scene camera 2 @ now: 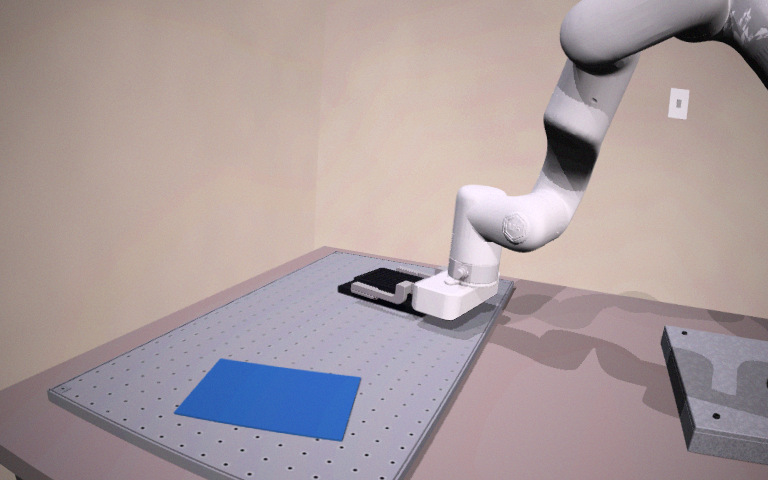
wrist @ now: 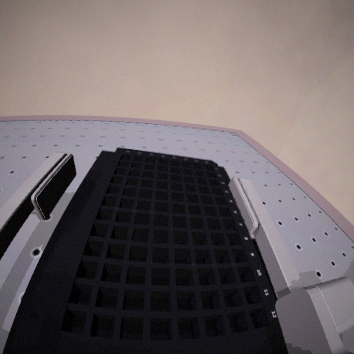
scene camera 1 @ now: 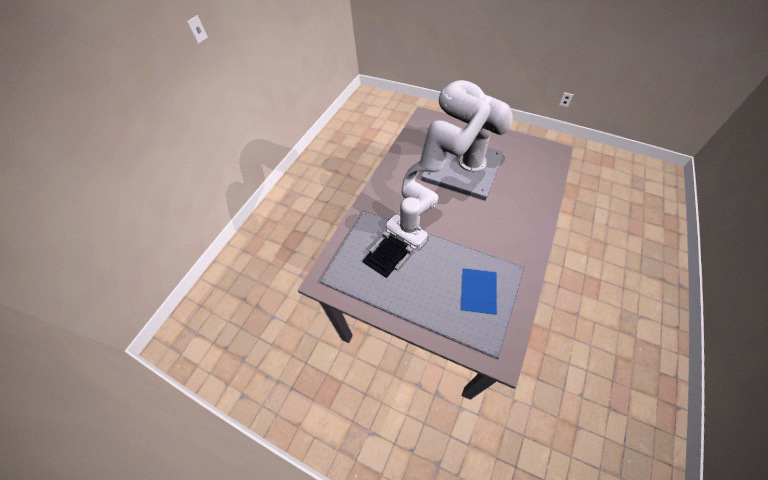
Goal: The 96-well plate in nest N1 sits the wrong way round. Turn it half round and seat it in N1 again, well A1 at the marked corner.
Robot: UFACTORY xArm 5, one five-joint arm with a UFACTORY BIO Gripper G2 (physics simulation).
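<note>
The black 96-well plate [scene camera 1: 390,252] [scene camera 2: 385,276] [wrist: 162,225] lies flat at the black nest N1 [scene camera 1: 374,266] [scene camera 2: 344,288] [wrist: 52,285]. Small white marks run along its right edge in the wrist view; the numbers nearest the camera look like 10 to 12. Black on black hides how deep it sits. My gripper [scene camera 1: 384,259] [scene camera 2: 376,278] [wrist: 150,195] is open and low, with one finger along each long side of the plate. A gap shows beside the left finger in the wrist view; the right finger is close to the plate's edge. The marked corner cannot be made out.
A blue rectangle [scene camera 1: 479,291] [scene camera 2: 271,399] lies flat at the other end of the grey perforated board [scene camera 1: 419,288] [scene camera 2: 135,370] [wrist: 300,220]. The arm's grey base plate [scene camera 1: 447,185] [scene camera 2: 724,444] stands on the table behind the board.
</note>
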